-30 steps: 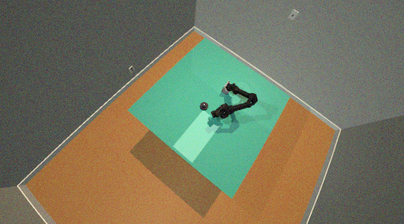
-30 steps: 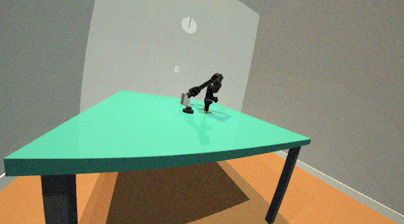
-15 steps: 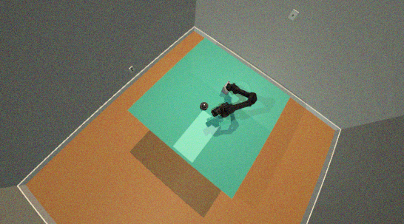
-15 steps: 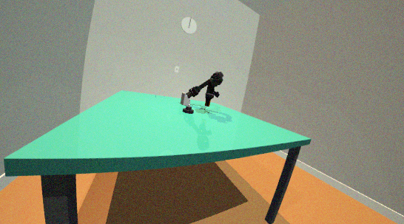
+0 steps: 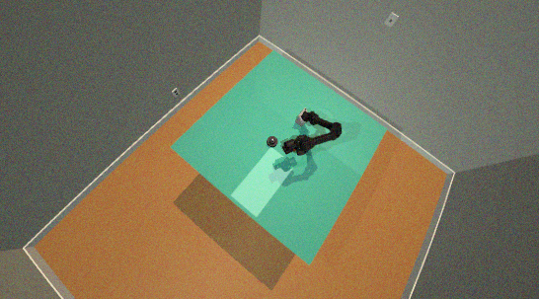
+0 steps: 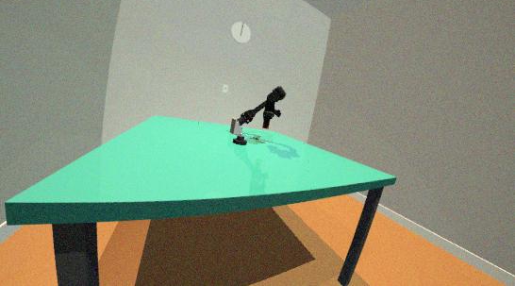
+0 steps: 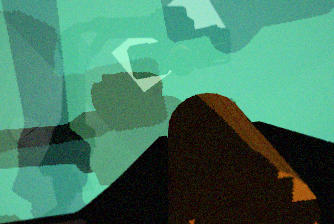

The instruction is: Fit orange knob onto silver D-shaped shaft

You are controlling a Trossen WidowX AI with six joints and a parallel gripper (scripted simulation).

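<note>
The round pedestal lies 170 mm to the right of my gripper tip and 90 mm below it. Round my gripper tip: orange knob 30 mm above.
</note>
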